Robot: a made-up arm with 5 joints. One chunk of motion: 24 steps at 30 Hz.
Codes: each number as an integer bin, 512 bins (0 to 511) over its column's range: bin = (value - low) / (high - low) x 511, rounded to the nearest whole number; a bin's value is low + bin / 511 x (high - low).
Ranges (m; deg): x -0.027..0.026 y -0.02..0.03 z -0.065..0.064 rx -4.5..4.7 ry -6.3..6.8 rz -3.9..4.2
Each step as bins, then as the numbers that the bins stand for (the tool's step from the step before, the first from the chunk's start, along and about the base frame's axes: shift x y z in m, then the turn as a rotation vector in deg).
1 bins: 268 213 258 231 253 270
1 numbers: 0.00080 0.00084 0.00013 -0.341 0.186 0.380
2 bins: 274 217 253 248 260 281
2 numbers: 0.00142 0.00123 -0.00113 -0.035 0.365 0.554
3 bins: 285 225 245 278 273 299
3 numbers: 0.00256 0.00202 -0.00315 0.505 0.699 0.840
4 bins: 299 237 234 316 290 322
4 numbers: 0.00401 0.00319 -0.00593 1.189 1.134 1.204
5 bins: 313 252 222 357 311 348
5 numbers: 0.00546 0.00466 -0.00896 1.927 1.673 1.616
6 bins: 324 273 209 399 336 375
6 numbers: 0.00660 0.00671 -0.01224 2.684 2.314 2.044
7 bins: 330 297 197 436 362 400
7 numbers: 0.00723 0.00906 -0.01527 3.350 2.980 2.441
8 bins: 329 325 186 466 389 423
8 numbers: 0.00712 0.01180 -0.01805 3.890 3.672 2.805
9 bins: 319 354 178 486 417 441
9 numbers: 0.00609 0.01464 -0.02006 4.250 4.390 3.090
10 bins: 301 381 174 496 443 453
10 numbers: 0.00422 0.01728 -0.02107 4.430 5.057 3.281
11 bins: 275 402 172 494 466 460
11 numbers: 0.00152 0.01933 -0.02158 4.394 5.646 3.392
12 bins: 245 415 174 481 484 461
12 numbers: -0.00159 0.02061 -0.02107 4.160 6.108 3.407
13 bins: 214 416 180 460 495 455
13 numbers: -0.00480 0.02070 -0.01956 3.782 6.390 3.312
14 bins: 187 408 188 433 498 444
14 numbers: -0.00760 0.01992 -0.01754 3.296 6.467 3.138
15 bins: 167 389 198 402 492 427
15 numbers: -0.00968 0.01806 -0.01502 2.738 6.313 2.868
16 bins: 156 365 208 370 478 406
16 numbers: -0.01082 0.01571 -0.01249 2.161 5.954 2.536
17 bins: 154 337 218 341 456 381
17 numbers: -0.01103 0.01297 -0.00997 1.639 5.390 2.139
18 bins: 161 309 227 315 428 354
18 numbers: -0.01030 0.01023 -0.00769 1.171 4.672 1.711
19 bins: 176 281 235 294 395 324
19 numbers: -0.00875 0.00750 -0.00568 0.793 3.826 1.236
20 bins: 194 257 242 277 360 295
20 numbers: -0.00688 0.00515 -0.00391 0.487 2.929 0.776
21 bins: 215 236 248 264 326 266
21 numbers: -0.00470 0.00309 -0.00239 0.253 2.057 0.316
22 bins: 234 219 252 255 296 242
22 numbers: -0.00273 0.00143 -0.00138 0.091 1.288 -0.064
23 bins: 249 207 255 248 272 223
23 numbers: -0.00117 0.00025 -0.00063 -0.035 0.673 -0.365
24 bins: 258 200 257 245 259 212
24 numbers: -0.00024 -0.00043 -0.00012 -0.089 0.340 -0.540
